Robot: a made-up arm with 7 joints. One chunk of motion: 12 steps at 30 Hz.
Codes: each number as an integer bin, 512 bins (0 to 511) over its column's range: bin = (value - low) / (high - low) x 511, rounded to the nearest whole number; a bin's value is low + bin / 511 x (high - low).
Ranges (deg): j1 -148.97..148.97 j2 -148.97..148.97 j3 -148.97..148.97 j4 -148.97..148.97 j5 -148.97..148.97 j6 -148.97..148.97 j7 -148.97..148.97
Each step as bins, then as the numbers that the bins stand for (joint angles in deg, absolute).
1 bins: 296 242 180 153 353 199 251
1 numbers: 23.61 -7.87 -44.02 -59.76 56.85 -32.94 -2.62
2 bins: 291 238 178 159 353 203 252
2 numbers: 20.70 -10.20 -45.19 -56.26 56.85 -30.61 -2.04
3 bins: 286 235 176 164 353 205 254
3 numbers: 17.78 -11.95 -46.35 -53.35 56.85 -29.44 -0.87
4 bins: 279 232 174 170 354 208 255
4 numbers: 13.70 -13.70 -47.52 -49.85 57.43 -27.70 -0.29
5 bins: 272 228 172 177 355 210 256
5 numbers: 9.62 -16.03 -48.68 -45.77 58.01 -26.53 0.29
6 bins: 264 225 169 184 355 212 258
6 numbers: 4.96 -17.78 -50.43 -41.69 58.01 -25.36 1.46
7 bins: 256 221 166 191 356 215 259
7 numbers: 0.29 -20.12 -52.18 -37.61 58.60 -23.61 2.04
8 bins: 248 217 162 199 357 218 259
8 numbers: -4.37 -22.45 -54.52 -32.94 59.18 -21.86 2.04
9 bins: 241 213 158 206 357 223 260
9 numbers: -8.45 -24.78 -56.85 -28.86 59.18 -18.95 2.62
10 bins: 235 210 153 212 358 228 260
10 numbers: -11.95 -26.53 -59.76 -25.36 59.76 -16.03 2.62
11 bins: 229 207 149 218 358 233 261
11 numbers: -15.45 -28.28 -62.10 -21.86 59.76 -13.12 3.21
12 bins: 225 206 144 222 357 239 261
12 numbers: -17.78 -28.86 -65.01 -19.53 59.18 -9.62 3.21
